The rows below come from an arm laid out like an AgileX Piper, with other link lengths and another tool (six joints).
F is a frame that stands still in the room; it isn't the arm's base.
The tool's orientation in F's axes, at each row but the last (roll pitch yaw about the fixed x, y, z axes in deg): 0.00 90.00 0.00; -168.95 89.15 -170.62; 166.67 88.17 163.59; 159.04 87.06 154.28; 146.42 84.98 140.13
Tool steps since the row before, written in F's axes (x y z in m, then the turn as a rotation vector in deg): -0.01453 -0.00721 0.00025 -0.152 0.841 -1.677; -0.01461 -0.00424 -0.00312 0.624 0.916 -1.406; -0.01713 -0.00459 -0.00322 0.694 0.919 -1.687; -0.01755 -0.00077 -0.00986 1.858 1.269 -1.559; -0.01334 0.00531 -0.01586 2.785 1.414 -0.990
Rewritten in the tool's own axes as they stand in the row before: -0.00025 -0.00721 -0.01453 1.677 0.841 -0.152; 0.00334 -0.00465 -0.01443 1.394 0.938 0.617; 0.00370 -0.00553 -0.01675 1.673 0.943 0.696; 0.01064 -0.00241 -0.01693 1.499 1.391 1.820; 0.01699 0.00302 -0.01264 0.878 1.665 2.682
